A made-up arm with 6 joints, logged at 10 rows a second.
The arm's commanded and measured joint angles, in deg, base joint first. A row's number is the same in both.
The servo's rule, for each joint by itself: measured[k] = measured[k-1] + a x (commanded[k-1-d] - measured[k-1]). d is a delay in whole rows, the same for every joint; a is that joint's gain. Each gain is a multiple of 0.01, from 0.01 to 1. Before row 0 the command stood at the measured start. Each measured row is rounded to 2 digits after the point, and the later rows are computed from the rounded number. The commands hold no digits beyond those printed.
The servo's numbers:
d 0
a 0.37 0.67 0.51 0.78 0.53 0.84
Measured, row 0: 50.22 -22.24 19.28 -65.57 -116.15 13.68
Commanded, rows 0 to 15: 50.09 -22.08 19.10 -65.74 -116.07 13.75; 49.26 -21.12 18.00 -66.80 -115.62 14.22; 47.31 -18.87 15.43 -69.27 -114.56 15.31; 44.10 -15.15 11.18 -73.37 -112.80 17.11; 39.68 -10.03 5.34 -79.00 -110.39 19.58; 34.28 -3.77 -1.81 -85.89 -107.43 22.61; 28.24 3.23 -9.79 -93.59 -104.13 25.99; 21.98 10.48 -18.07 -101.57 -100.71 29.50; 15.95 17.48 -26.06 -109.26 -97.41 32.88; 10.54 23.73 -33.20 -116.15 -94.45 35.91; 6.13 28.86 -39.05 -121.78 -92.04 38.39; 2.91 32.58 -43.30 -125.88 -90.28 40.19; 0.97 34.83 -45.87 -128.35 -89.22 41.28; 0.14 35.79 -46.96 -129.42 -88.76 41.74; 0.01 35.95 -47.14 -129.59 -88.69 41.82; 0.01 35.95 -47.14 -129.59 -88.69 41.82
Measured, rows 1 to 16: 50.17 -22.13 19.19 -65.70 -116.11 13.74; 49.83 -21.45 18.58 -66.56 -115.85 14.14; 48.90 -19.72 16.97 -68.67 -115.17 15.12; 47.12 -16.66 14.02 -72.34 -113.91 16.79; 44.37 -12.22 9.59 -77.53 -112.04 19.13; 40.64 -6.56 3.78 -84.05 -109.60 22.05; 36.05 0.00 -3.14 -91.49 -106.70 25.36; 30.84 7.02 -10.75 -99.35 -103.53 28.84; 25.33 14.03 -18.56 -107.08 -100.29 32.23; 19.86 20.53 -26.03 -114.15 -97.19 35.32; 14.78 26.11 -32.67 -120.10 -94.46 37.90; 10.39 30.44 -38.09 -124.61 -92.24 39.82; 6.90 33.38 -42.06 -127.53 -90.64 41.05; 4.40 34.99 -44.56 -129.00 -89.64 41.63; 2.78 35.63 -45.88 -129.46 -89.14 41.79; 1.76 35.84 -46.52 -129.56 -88.90 41.82
